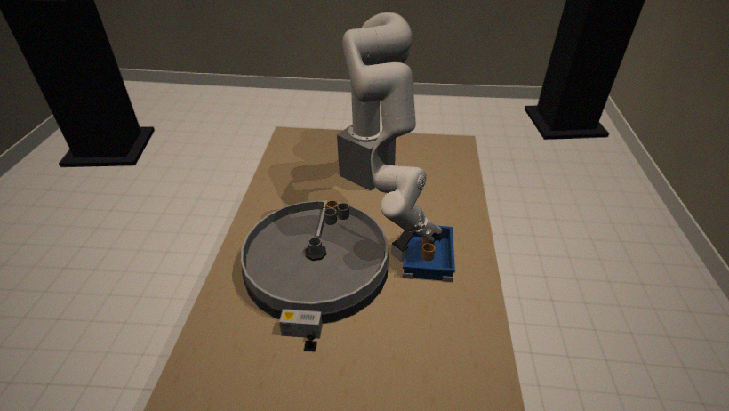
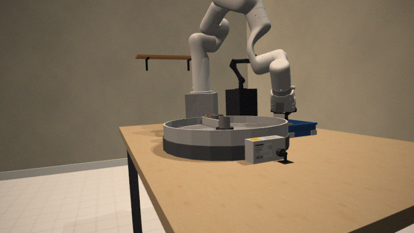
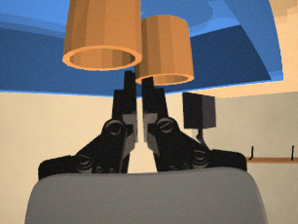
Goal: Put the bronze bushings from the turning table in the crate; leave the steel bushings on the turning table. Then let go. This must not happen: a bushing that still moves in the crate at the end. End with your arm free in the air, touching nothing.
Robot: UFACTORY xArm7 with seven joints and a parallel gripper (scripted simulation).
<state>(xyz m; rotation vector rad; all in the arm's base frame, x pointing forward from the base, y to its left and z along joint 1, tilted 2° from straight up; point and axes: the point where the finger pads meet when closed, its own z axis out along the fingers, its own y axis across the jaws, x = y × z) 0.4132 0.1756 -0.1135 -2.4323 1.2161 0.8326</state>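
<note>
Right now the blue crate is 4 cm below my hand, 3 cm ahead of it and 2 cm to the right of it. The rest, counted from my hand: grey turning table (35 cm to the right, 5 cm ahead, 1 cm below).
</note>
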